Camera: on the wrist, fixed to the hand. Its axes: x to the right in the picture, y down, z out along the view.
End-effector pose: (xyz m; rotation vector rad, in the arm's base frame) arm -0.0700 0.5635 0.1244 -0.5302 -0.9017 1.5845
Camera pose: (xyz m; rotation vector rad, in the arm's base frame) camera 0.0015 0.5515 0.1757 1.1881 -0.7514 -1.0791
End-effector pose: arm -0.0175 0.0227 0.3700 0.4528 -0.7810 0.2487
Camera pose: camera 0.0131 -0.0422 0.3177 1.3121 0.0757 -2.6605
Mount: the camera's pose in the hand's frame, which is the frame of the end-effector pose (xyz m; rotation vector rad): -0.0200 -0.0841 -0.0203 0.1243 -0.5830 -2.9680
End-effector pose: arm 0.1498 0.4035 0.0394 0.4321 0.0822 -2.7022
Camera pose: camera 0.1397 0.4907 0.0259 0.4040 -0.1530 0.5774
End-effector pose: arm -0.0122 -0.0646 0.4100 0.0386 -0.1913 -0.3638
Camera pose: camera -0.0560 -0.1359 0.3805 -0.2873 0.5266 2.7972
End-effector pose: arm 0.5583 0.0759 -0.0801 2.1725 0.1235 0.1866
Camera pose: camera 0.5334 0.1371 -0.1395 0.1044 2.3460 -1.8563
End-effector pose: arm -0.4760 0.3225 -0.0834 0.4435 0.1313 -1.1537
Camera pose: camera -0.5577 0.3201 -0.1181 0.2902 -0.0693 2.1212
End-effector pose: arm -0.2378 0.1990 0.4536 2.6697 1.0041 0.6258
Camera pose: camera -0.3090 0.2492 0.4362 -0.6479 2.4492 -0.7779
